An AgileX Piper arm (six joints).
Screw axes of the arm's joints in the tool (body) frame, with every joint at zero. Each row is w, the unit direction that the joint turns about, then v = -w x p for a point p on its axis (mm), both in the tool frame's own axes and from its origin. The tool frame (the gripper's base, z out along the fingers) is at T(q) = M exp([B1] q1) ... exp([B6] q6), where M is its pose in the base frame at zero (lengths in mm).
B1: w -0.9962 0 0.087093 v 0 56.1 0
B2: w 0 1 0 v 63.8 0 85
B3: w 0 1 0 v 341.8 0 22
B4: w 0 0 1 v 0 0 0
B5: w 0 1 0 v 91 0 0
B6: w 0 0 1 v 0 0 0
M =
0.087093 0 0.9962 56.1
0 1 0 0
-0.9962 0 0.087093 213.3
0 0 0 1
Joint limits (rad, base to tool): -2.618..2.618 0..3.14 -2.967..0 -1.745..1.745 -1.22..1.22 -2.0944..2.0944
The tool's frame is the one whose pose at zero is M.
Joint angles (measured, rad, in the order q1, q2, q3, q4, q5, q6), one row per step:
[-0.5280 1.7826 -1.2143 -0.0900 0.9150 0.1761]
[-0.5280 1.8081 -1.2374 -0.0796 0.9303 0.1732]
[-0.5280 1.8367 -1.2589 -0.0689 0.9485 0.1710]
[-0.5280 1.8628 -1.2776 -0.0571 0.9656 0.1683]
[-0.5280 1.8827 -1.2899 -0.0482 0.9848 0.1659]
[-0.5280 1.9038 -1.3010 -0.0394 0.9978 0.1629]
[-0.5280 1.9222 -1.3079 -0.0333 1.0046 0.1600]
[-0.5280 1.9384 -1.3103 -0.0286 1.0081 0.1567]
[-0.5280 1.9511 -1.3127 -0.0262 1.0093 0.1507]
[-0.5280 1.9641 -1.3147 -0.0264 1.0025 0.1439]
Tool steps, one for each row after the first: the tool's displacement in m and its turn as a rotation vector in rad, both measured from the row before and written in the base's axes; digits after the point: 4 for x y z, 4 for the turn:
[0.0046 -0.0019 -0.0034 0.0160 0.0113 -0.0031]
[0.0043 -0.0017 -0.0051 0.0201 0.0176 -0.0040]
[0.0037 -0.0012 -0.0050 0.0206 0.0164 -0.0039]
[0.0020 -0.0004 -0.0044 0.0197 0.0196 -0.0028]
[0.0023 -0.0006 -0.0051 0.0178 0.0163 -0.0018]
[0.0018 -0.0005 -0.0051 0.0136 0.0133 -0.0004]
[0.0010 -0.0002 -0.0054 0.0121 0.0131 0.0008]
[0.0009 -0.0003 -0.0041 0.0075 0.0091 0.0047]
[0.0014 -0.0008 -0.0043 0.0021 0.0038 0.0071]

